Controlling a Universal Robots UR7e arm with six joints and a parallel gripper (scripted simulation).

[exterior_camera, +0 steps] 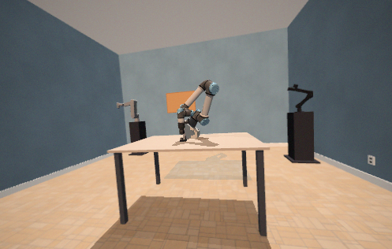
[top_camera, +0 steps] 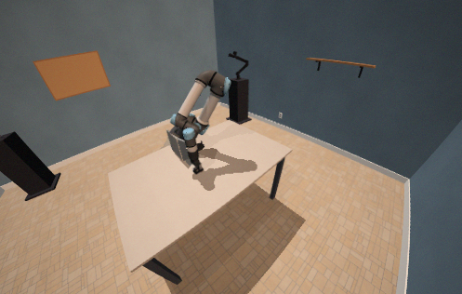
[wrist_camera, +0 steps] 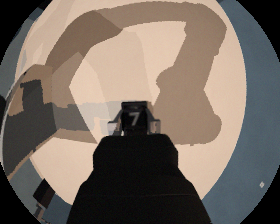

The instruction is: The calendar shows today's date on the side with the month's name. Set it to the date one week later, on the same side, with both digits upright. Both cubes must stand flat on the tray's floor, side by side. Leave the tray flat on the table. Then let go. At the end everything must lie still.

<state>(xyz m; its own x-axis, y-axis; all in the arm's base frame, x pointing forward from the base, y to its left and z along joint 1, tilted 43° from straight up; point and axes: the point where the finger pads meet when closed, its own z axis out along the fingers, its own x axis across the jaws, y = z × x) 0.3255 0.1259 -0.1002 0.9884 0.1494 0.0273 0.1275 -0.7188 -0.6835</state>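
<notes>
The calendar tray lies 3 cm below my hand and 2 cm to the right of it. From my hand the other things lie so: dark calendar cube: 3 cm to the right, 1 cm below.
</notes>
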